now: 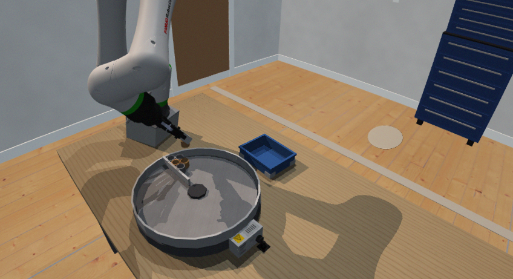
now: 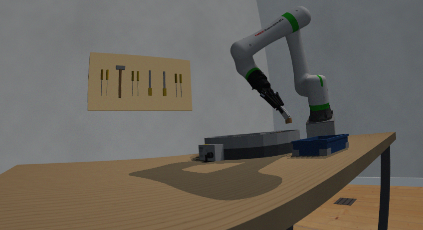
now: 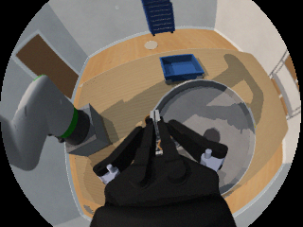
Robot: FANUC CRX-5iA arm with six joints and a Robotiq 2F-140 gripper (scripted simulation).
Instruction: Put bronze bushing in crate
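The blue crate is 260 mm to the left of my hand, 190 mm ahead of it and 140 mm below it. The rest, counted from my hand: round grey turning table 150 mm ahead, 110 mm below, 90 mm to the right.
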